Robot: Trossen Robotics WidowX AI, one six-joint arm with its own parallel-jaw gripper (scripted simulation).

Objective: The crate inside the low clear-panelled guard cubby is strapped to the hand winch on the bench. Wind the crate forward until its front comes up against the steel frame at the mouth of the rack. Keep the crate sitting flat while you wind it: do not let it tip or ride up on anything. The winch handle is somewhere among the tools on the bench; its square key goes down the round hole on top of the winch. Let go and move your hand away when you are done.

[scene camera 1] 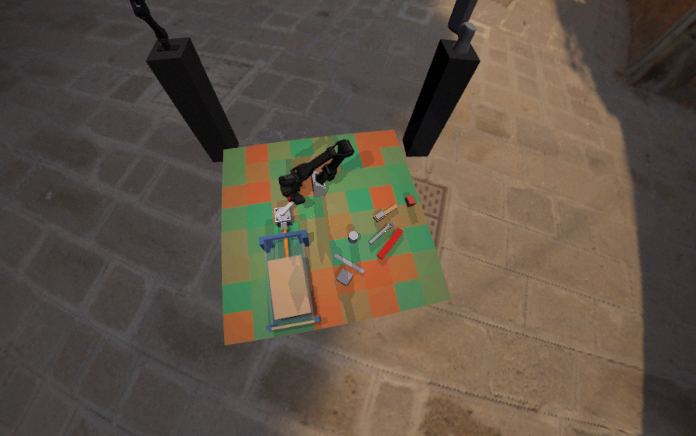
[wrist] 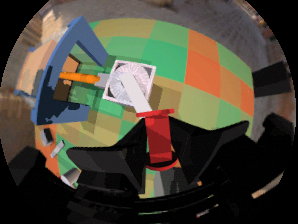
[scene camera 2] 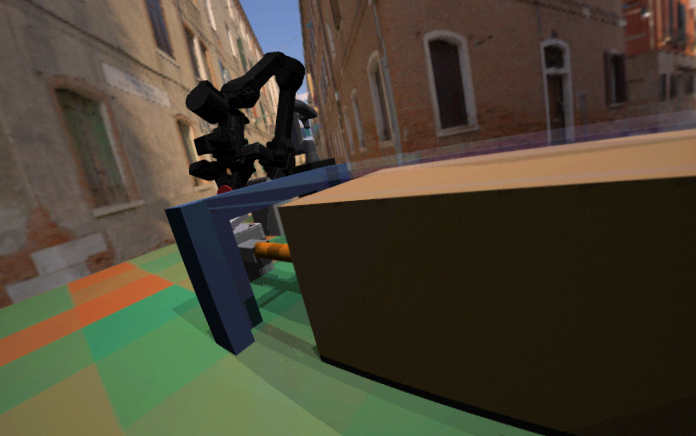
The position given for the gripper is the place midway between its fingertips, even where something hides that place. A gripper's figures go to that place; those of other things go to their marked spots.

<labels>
The gripper [wrist: 154, 119] is 0.10 m from the lens. A red knob [wrist: 161, 157]: 0.09 m from the lens.
</labels>
